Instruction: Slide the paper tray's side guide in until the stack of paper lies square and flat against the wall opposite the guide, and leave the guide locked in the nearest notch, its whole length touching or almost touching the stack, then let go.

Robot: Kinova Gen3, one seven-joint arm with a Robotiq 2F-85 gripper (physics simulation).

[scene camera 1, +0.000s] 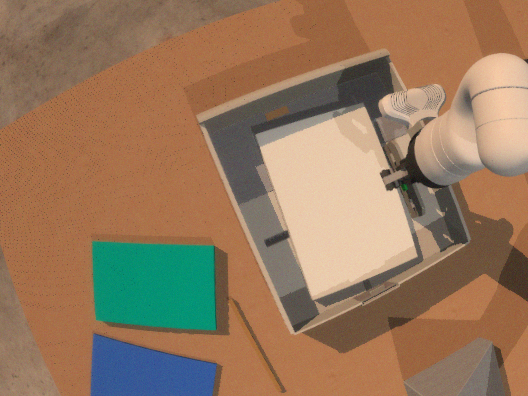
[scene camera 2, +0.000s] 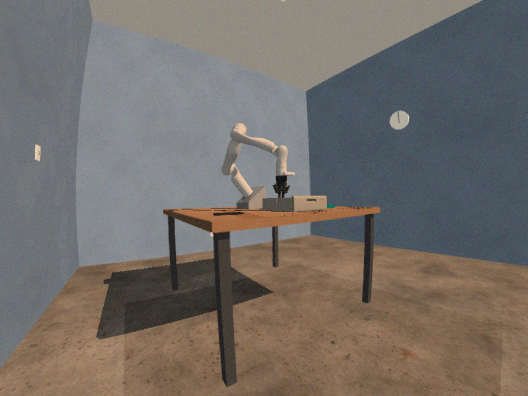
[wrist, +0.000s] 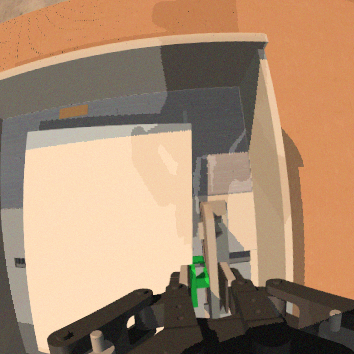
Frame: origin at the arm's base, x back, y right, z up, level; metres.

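Seen in the pictures: gripper, between the fingertips: [scene camera 1: 403, 175] [wrist: 203, 275]; arm's base, origin of its link: [scene camera 2: 248, 194].
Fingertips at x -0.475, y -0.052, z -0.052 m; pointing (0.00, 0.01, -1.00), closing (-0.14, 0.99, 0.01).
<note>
Offsets run from my fingertips to a thing's top centre. "*": to the spot under its first point.
The grey paper tray {dy -0.090, dx -0.012, dz +0.024 m} [scene camera 1: 300, 81] [scene camera 2: 310, 204] [wrist: 210, 38] stands on the table. The white paper stack {dy -0.094, dx +0.005, dz -0.032 m} [scene camera 1: 340, 205] [wrist: 105, 215] lies inside, turned slightly relative to the walls. A gap separates it from the left wall in scene camera 1, wider toward the back. The side guide {dy -0.001, dx +0.006, dz +0.010 m} [scene camera 1: 414, 204] [wrist: 209, 240] stands along the stack's other side, with a narrow gap showing in the wrist view. A green latch part {* dy -0.006, dx +0.018, dz +0.009 m} [scene camera 1: 405, 187] [wrist: 201, 279] sits on its stack side. My gripper [scene camera 1: 393, 179] [scene camera 2: 281, 195] [wrist: 203, 275] is partly open, its fingers on either side of guide and latch, not clamped. Finger contact is unclear.
A green block {dy -0.399, dx +0.063, dz -0.054 m} [scene camera 1: 154, 285], a blue block {dy -0.462, dx +0.233, dz -0.064 m} [scene camera 1: 152, 367] and a thin brown stick {dy -0.269, dx +0.194, dz -0.065 m} [scene camera 1: 257, 345] lie on the table left of and below the tray in scene camera 1. A grey wedge-shaped base [scene camera 1: 450, 372] stands at lower right. The tray's right wall [wrist: 272, 150] is close beside the guide.
</note>
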